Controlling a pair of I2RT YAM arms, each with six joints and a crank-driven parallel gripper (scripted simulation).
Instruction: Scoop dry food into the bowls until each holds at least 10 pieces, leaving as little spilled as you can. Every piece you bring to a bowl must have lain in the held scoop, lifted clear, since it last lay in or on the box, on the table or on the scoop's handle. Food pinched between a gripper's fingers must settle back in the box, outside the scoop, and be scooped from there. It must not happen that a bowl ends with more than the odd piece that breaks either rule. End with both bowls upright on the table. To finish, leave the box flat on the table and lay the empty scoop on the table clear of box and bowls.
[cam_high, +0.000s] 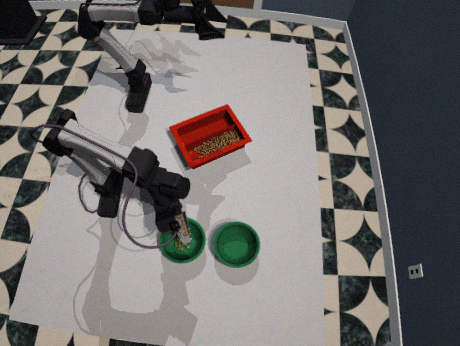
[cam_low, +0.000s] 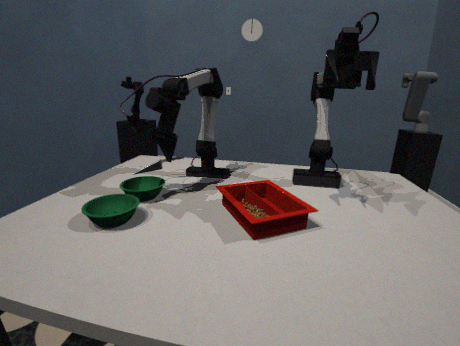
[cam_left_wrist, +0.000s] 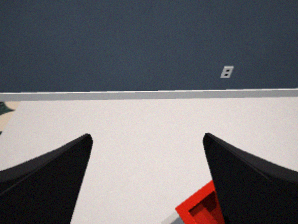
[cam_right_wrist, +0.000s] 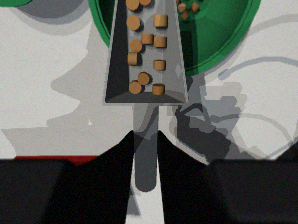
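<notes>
My right hand is 4 cm to the left of the grey scoop, 2 cm short of it and 2 cm above it. The rest, counted from my right hand: red box: 34 cm to the left, 10 cm below, 8 cm ahead.
</notes>
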